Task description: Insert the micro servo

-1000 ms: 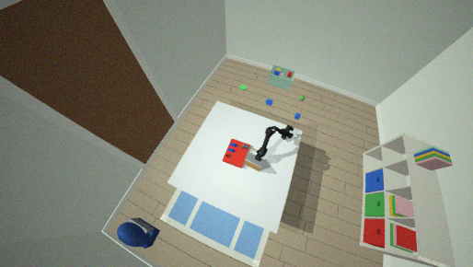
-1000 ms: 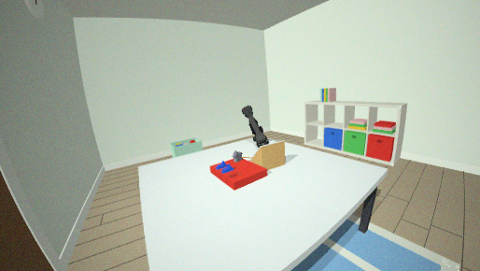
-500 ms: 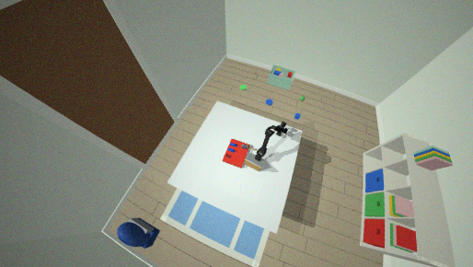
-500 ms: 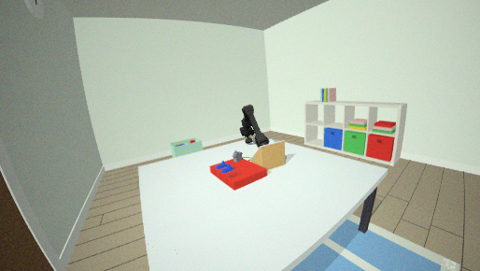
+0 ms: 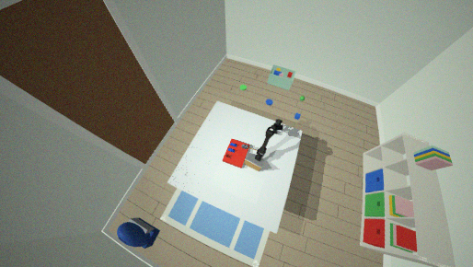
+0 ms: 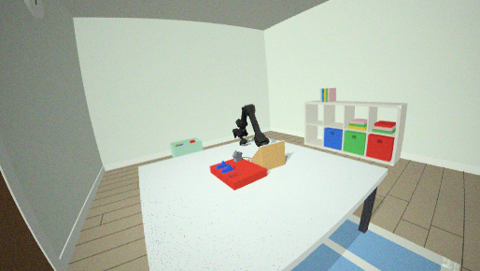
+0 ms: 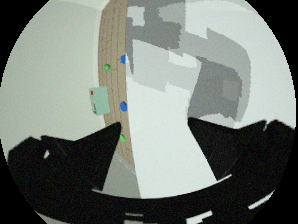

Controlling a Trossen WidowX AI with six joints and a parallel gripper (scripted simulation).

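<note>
The red robot deck lies 600 mm to the left of my gripper tip, 210 mm ahead of it and 10 mm below it.
</note>
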